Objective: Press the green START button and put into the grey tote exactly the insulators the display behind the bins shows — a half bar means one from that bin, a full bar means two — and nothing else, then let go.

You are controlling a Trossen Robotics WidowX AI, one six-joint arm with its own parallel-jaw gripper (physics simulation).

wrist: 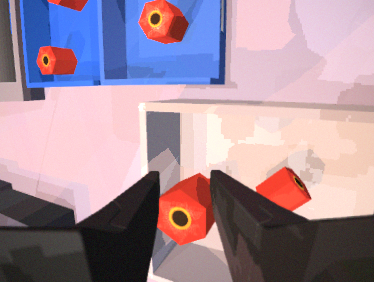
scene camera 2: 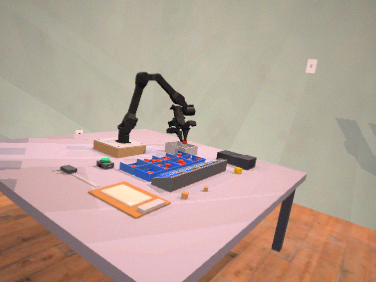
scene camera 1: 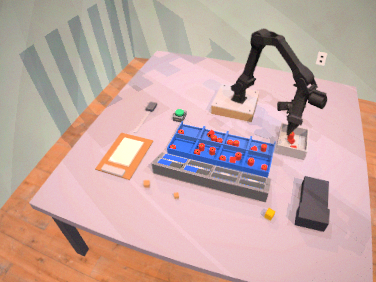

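My gripper [scene camera 1: 290, 132] [scene camera 2: 185, 139] [wrist: 184, 179] is shut on a red insulator [scene camera 1: 291, 138] [scene camera 2: 184, 142] [wrist: 187, 215], held over the grey tote [scene camera 1: 292, 152] [scene camera 2: 172, 149] [wrist: 250, 106] near its wall. Another red insulator [wrist: 281, 190] lies in the tote; the fingers may hide more. The blue bins [scene camera 1: 190, 131] [scene camera 2: 135, 170] [wrist: 160, 70] hold several red insulators. On the dark grey display [scene camera 1: 215, 185] [scene camera 2: 192, 176], the leftmost window shows a long blue bar [scene camera 1: 171, 160], the second a shorter blue bar [scene camera 1: 191, 169]; the other two show no blue. The green START button [scene camera 1: 179, 113] [scene camera 2: 105, 160] stands beside the bins.
A black block [scene camera 1: 313, 202] [scene camera 2: 236, 159] stands in front of the tote. A yellow cube [scene camera 1: 270, 214] [scene camera 2: 238, 170] and two small orange cubes [scene camera 1: 146, 183] [scene camera 1: 176, 195] lie before the display. An orange clipboard [scene camera 1: 139, 157] [scene camera 2: 107, 195] lies at the left.
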